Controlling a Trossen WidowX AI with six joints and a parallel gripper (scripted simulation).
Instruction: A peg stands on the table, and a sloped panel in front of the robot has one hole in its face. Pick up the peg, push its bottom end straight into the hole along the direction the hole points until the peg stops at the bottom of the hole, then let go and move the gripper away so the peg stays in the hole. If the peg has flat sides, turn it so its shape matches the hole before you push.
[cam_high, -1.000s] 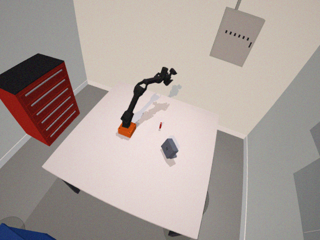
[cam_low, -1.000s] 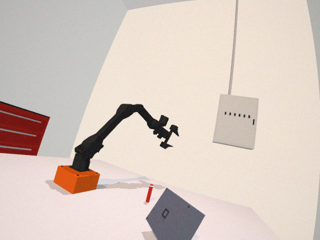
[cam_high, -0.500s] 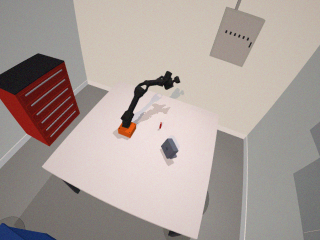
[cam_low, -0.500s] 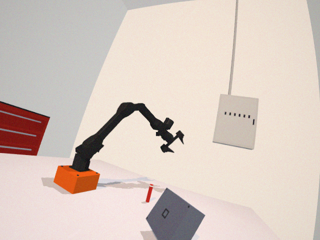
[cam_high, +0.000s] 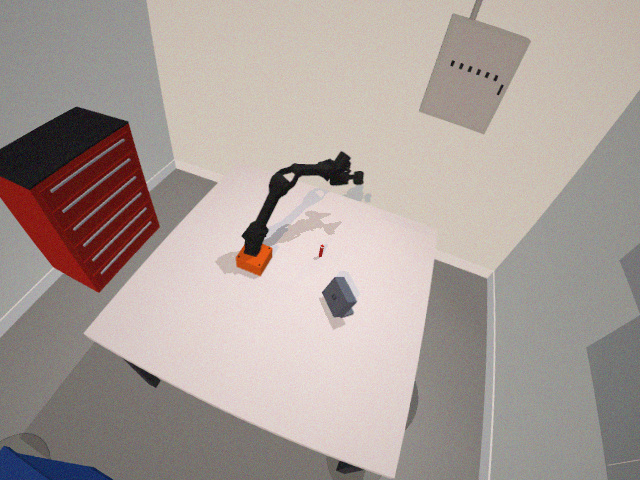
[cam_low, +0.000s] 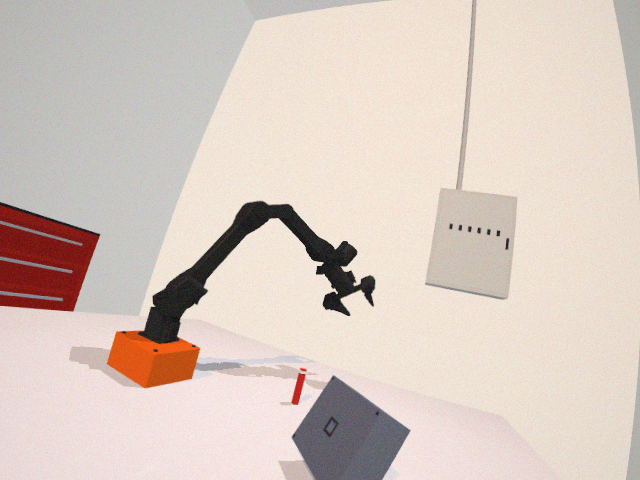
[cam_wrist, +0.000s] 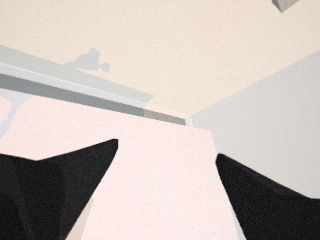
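The red square peg is 330 mm to the right of my gripper tip, 180 mm below it and 80 mm behind it. Also, from my gripper tip: grey sloped panel 570 mm to the right, 170 mm below, 50 mm ahead.
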